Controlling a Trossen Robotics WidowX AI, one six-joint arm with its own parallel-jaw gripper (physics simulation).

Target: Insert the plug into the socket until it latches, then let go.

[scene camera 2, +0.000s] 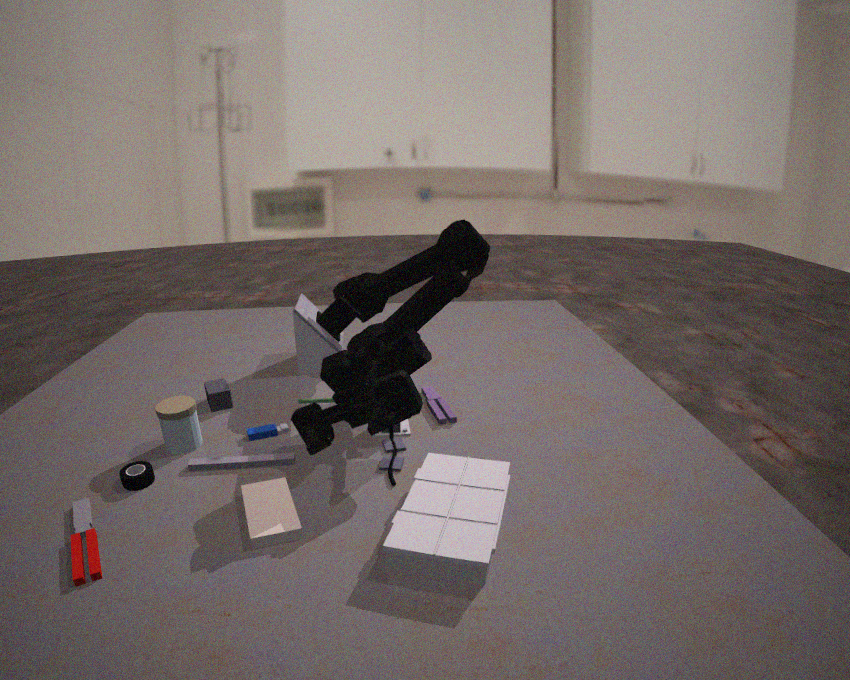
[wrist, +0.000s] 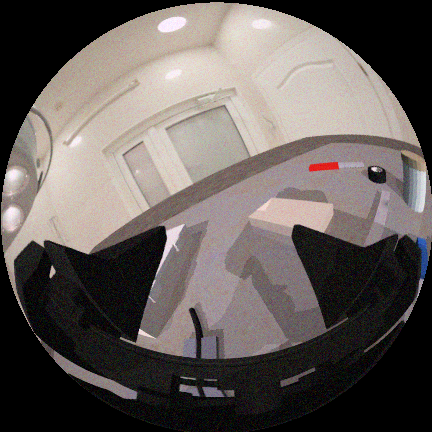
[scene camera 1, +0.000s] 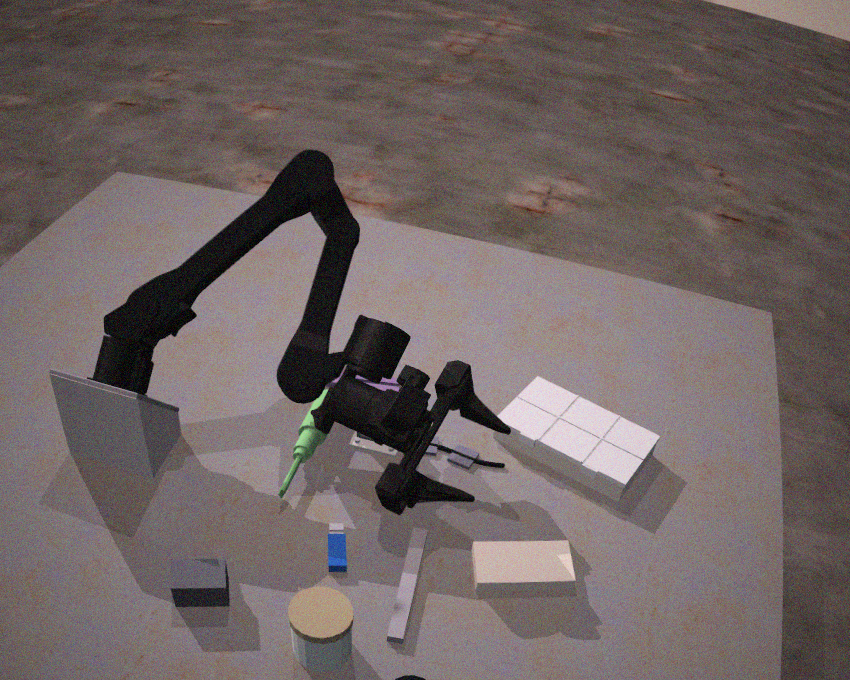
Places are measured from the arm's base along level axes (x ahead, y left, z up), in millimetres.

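Pixels of known places: gripper, between the fingertips: (scene camera 2: 339, 442) (wrist: 231, 231) (scene camera 1: 492, 465); arm's base, origin of its link: (scene camera 2: 327, 326) (scene camera 1: 116, 389).
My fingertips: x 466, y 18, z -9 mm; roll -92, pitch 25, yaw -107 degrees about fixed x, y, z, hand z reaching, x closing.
Observation:
For each thing: its top centre in the pictures, then the offset to it from my fingertips. "spot": a spot on its surface instead. Level surfaces: height alone.
- black cable, a spot on its surface: (wrist: 195, 320) (scene camera 1: 489, 463) (scene camera 2: 390, 475) spot: 63 mm left, 5 mm back, 60 mm down
- bluish-grey block, centre of its top: (wrist: 198, 352) (scene camera 1: 463, 455) (scene camera 2: 391, 462) 69 mm left, 39 mm back, 60 mm down
- second small grey block, a spot on its surface: (scene camera 2: 394, 445) spot: 78 mm left, 82 mm back, 60 mm down
- white plate, height of its surface: 61 mm down
- white tiled block, centre of its top: (scene camera 2: 454, 499) (scene camera 1: 580, 427) (wrist: 137, 265) 127 mm left, 99 mm ahead, 30 mm down
- beige block, centre of its top: (scene camera 1: 524, 561) (scene camera 2: 269, 505) (wrist: 288, 210) 92 mm right, 57 mm ahead, 50 mm down
- grey bar, centre of its top: (scene camera 1: 408, 580) (wrist: 379, 217) (scene camera 2: 240, 459) 146 mm right, 62 mm back, 55 mm down
- blue stick, centre of its top: (scene camera 1: 336, 542) (scene camera 2: 267, 427) 116 mm right, 150 mm back, 53 mm down
- lidded jar, centre of its top: (scene camera 1: 320, 611) (scene camera 2: 175, 404) 253 mm right, 129 mm back, 5 mm up
- dark block, centre of its top: (scene camera 1: 198, 573) (scene camera 2: 216, 386) 223 mm right, 274 mm back, 30 mm down
- green screwdriver, centre of its top: (scene camera 1: 306, 431) 21 mm left, 226 mm back, 26 mm down
My gripper (scene camera 1: 490, 464) (scene camera 2: 342, 441) (wrist: 231, 231) is open, with nothing between its wide-spread fingers, and hangs above the table. A black cable (scene camera 1: 489, 463) (scene camera 2: 393, 477) (wrist: 195, 320) runs over a bluish-grey block (scene camera 1: 462, 456) (scene camera 2: 391, 463) (wrist: 210, 347), low between the fingers in the wrist view. A second small grey block (scene camera 2: 394, 445) lies along the cable nearer a white plate (scene camera 1: 371, 443) (scene camera 2: 405, 427) with dark spots. The arm partly hides the plate. I cannot tell which of these parts is the plug or the socket, nor whether they are joined.
A white tiled block (scene camera 1: 581, 432) (scene camera 2: 453, 503) and a beige block (scene camera 1: 523, 563) (scene camera 2: 270, 509) (wrist: 295, 212) stand near the gripper. A grey bar (scene camera 1: 407, 588), blue stick (scene camera 1: 337, 553), lidded jar (scene camera 1: 321, 631) and dark block (scene camera 1: 199, 581) are nearby. A green screwdriver (scene camera 1: 309, 433) lies beneath the arm.

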